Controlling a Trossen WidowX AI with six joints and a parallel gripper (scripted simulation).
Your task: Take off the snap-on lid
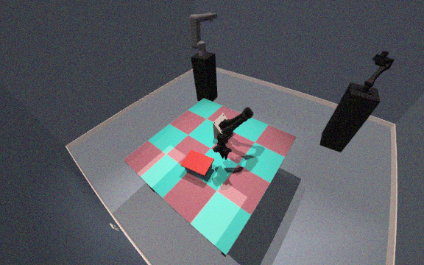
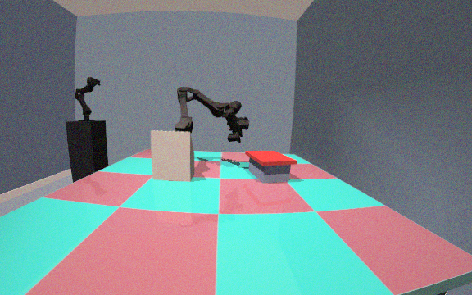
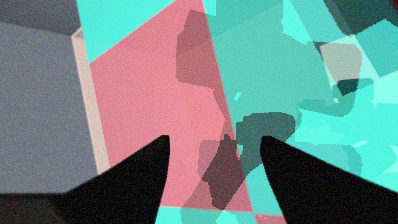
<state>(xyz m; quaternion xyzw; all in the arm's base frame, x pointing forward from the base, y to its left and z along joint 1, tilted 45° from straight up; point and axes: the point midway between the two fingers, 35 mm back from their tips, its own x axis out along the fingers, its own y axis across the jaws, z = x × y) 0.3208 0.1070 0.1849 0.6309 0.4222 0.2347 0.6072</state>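
Right now my gripper tip is 21 cm to the left of the red lid, 11 cm short of it and 6 cm above it. From my gripper tip the other things lie so: grey storage box 21 cm to the right, 11 cm below, 11 cm ahead.
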